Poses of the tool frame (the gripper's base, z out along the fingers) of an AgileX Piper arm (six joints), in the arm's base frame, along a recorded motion.
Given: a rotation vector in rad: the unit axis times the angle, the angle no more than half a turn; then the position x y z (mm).
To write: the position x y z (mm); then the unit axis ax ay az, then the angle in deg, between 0 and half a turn. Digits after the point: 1 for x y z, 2 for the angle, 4 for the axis.
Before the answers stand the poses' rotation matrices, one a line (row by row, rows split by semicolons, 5 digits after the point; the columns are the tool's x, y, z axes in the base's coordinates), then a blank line. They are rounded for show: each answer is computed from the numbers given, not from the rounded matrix.
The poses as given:
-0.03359, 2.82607, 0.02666, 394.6, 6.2, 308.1
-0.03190, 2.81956, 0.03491, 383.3, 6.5, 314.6
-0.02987, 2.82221, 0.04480, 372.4, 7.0, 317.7
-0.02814, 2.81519, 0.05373, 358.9, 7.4, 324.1
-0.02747, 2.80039, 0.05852, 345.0, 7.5, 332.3
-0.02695, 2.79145, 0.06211, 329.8, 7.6, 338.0
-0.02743, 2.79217, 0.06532, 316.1, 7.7, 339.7
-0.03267, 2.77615, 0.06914, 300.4, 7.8, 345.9
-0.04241, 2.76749, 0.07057, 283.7, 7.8, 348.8
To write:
-0.95046 -0.02610 0.30975; -0.02026 0.99955 0.02208; -0.31019 0.01471 -0.95056
-0.94847 -0.02595 0.31580; -0.01813 0.99945 0.02770; -0.31635 0.02055 -0.94842
-0.94937 -0.02560 0.31311; -0.01565 0.99929 0.03425; -0.31376 0.02762 -0.94910
-0.94722 -0.02556 0.31957; -0.01335 0.99910 0.04035; -0.32032 0.03395 -0.94670
-0.94242 -0.02602 0.33343; -0.01207 0.99897 0.04385; -0.33423 0.03730 -0.94175
-0.93942 -0.02633 0.34174; -0.01110 0.99886 0.04643; -0.34258 0.03983 -0.93865
-0.93969 -0.02703 0.34096; -0.01106 0.99875 0.04871; -0.34185 0.04200 -0.93882
-0.93407 -0.03162 0.35568; -0.01387 0.99853 0.05233; -0.35681 0.04395 -0.93314
-0.93083 -0.03885 0.36338; -0.02028 0.99829 0.05478; -0.36489 0.04362 -0.93003

394.6, 6.2, 308.1, -0.0119, 0.9999, 0.0094, 161.94
383.3, 6.5, 314.6, -0.0113, 0.9999, 0.0124, 161.57
372.4, 7.0, 317.7, -0.0106, 0.9998, 0.0159, 161.73
358.9, 7.4, 324.1, -0.0100, 0.9998, 0.0191, 161.34
345.0, 7.5, 332.3, -0.0098, 0.9997, 0.0209, 160.49
329.8, 7.6, 338.0, -0.0097, 0.9997, 0.0222, 159.99
316.1, 7.7, 339.7, -0.0098, 0.9997, 0.0234, 160.03
300.4, 7.8, 345.9, -0.0118, 0.9996, 0.0249, 159.12
283.7, 7.8, 348.8, -0.0153, 0.9996, 0.0255, 158.64

